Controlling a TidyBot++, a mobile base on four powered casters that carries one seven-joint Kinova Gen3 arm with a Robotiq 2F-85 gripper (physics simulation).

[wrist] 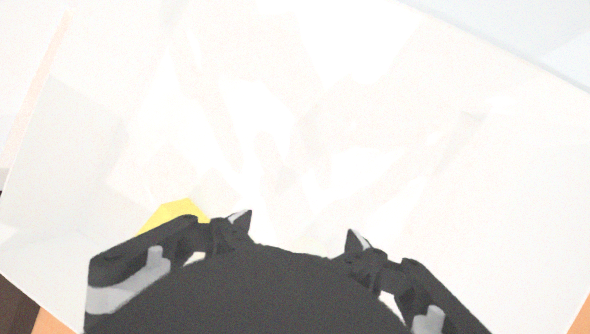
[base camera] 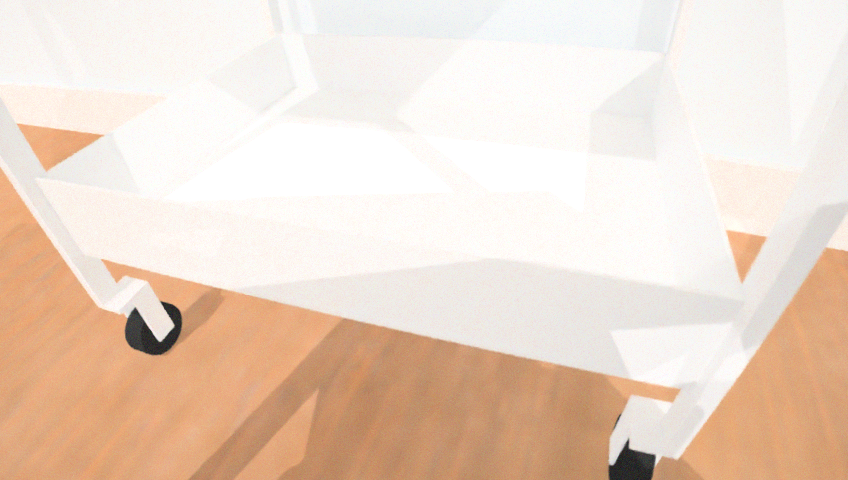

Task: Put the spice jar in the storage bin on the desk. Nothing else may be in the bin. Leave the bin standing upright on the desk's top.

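Places are measured from the arm's base along level axes (x ahead, y left, z up), in metres.
Where they show: gripper, between the fingertips: (wrist: 297,229).
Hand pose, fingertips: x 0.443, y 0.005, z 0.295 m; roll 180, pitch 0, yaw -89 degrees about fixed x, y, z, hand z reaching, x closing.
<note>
After its pixels a point has its place.
My gripper (wrist: 297,229) @(y 0.005, x 0.443, z 0.295 m) is open wide and empty in the wrist view, its dark fingers at the bottom of the frame over a pale white surface. A yellow object (wrist: 173,212) @(y 0.121, x 0.434, z 0.299 m) peeks out behind the left finger; only a corner shows, and I cannot tell what it is. No spice jar, storage bin or desk can be made out in either view. The gripper is out of the base camera's view.
A white cart (base camera: 395,264) @(y 0.020, x 0.290, z -0.212 m) with a tray shelf fills the base camera view, close in front. Its corner posts end in black casters (base camera: 150,332) @(y 0.265, x 0.363, z -0.363 m) (base camera: 631,464) @(y -0.126, x 0.247, z -0.354 m) on the wooden floor (base camera: 197,409) @(y 0.209, x 0.307, z -0.396 m). A pale wall stands behind it.
</note>
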